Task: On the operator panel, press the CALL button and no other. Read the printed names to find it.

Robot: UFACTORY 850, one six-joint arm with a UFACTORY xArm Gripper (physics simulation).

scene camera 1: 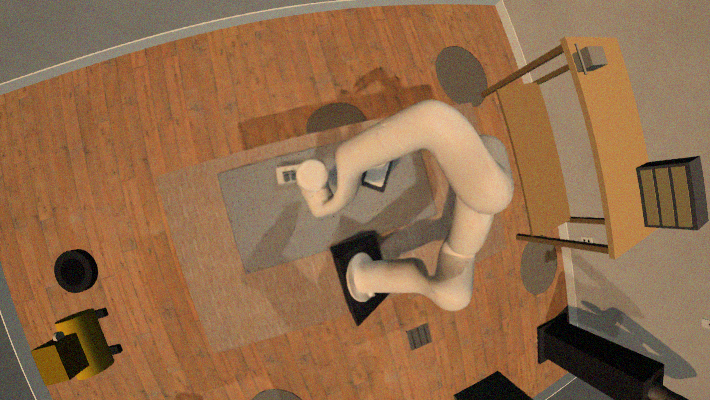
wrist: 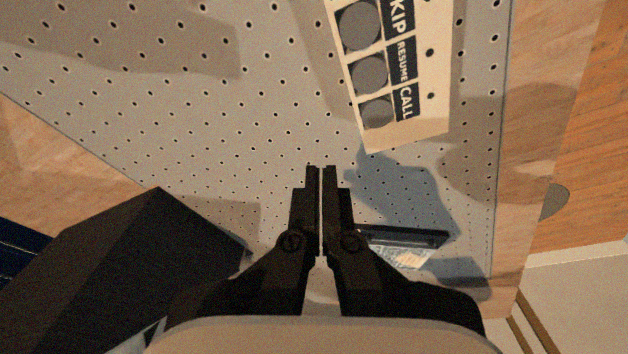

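The cream operator panel (scene camera 1: 281,168) (wrist: 435,70) lies on the perforated grey board. In the wrist view three round grey buttons show, beside the printed names "KIP" (cut off by the frame edge), RESUME and CALL. The CALL button (wrist: 377,113) is the one at the panel's near end, beside its dark CALL label (wrist: 406,102). My gripper (wrist: 320,183) is shut and empty. Its fingertips appear below and left of the CALL button in the wrist view, apart from the panel. In the scene view the arm hides the gripper and part of the panel.
A dark-framed tray (scene camera 1: 374,186) (wrist: 402,236) lies on the grey board (scene camera 1: 240,220) (wrist: 200,115), partly hidden by the arm in the scene view and by a finger in the wrist view. The black arm base plate (scene camera 1: 357,315) stands by the board's edge. A wooden shelf unit (scene camera 1: 612,125) stands at the right.
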